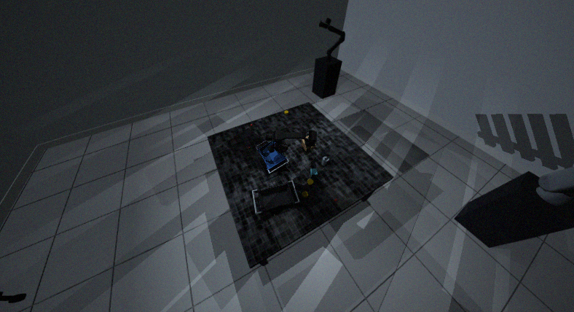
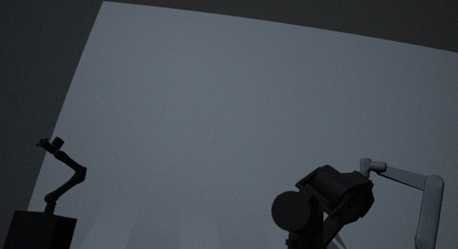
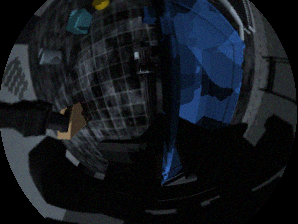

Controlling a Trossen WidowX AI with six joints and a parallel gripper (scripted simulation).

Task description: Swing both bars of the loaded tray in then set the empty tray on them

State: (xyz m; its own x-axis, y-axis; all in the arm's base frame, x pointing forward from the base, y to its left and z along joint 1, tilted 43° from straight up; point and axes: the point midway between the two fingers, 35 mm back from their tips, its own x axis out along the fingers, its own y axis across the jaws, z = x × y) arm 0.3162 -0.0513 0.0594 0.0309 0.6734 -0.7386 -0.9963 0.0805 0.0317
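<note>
Now: gripper tip 7 cm short of the blue tray, 1 cm to the left of it and 1 cm below it. From my gripper tip the other things lie so: teal block: 28 cm to the left, 17 cm behind, 9 cm below; then pale disc: 33 cm behind, 24 cm to the left, 8 cm below.
</note>
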